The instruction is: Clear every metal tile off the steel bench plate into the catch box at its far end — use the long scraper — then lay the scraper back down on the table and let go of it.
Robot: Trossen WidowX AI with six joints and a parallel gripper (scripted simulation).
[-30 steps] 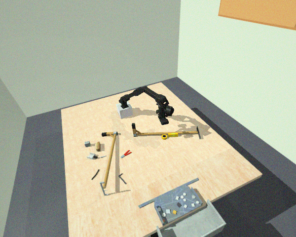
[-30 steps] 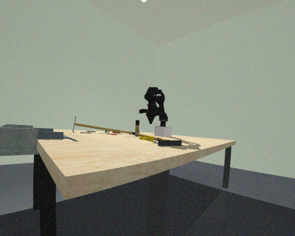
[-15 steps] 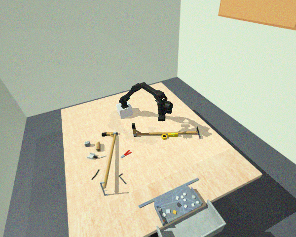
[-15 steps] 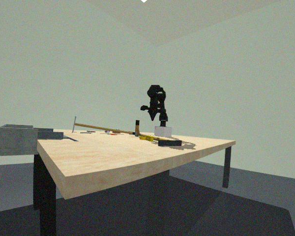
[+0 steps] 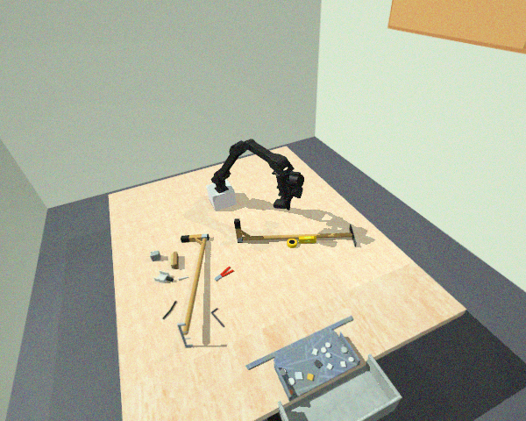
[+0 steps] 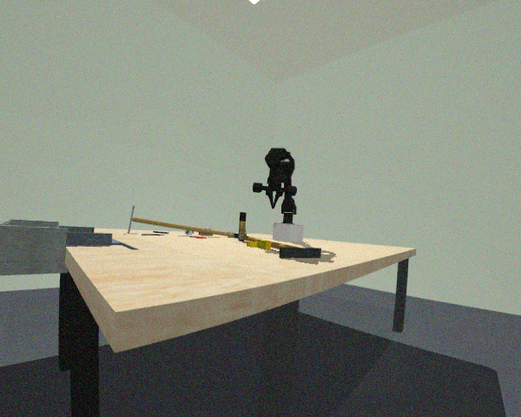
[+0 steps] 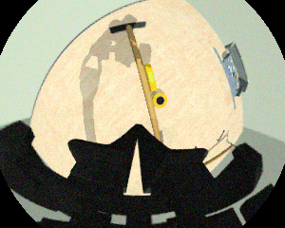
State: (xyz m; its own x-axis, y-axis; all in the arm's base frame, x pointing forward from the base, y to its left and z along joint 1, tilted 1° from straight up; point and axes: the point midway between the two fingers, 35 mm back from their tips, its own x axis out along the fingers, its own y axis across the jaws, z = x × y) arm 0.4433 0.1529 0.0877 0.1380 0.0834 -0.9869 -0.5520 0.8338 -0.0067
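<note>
Right now my gripper tip is 50 mm short of the long scraper, 10 mm to the left of it and 100 mm above it. Also, from my gripper tip: yellow spirit level: 110 mm ahead, 30 mm to the left, 140 mm below; yellow tape roll: 80 mm ahead, 40 mm to the right, 150 mm below; long wooden-handled tool: 10 mm behind, 560 mm to the right, 120 mm below.
</note>
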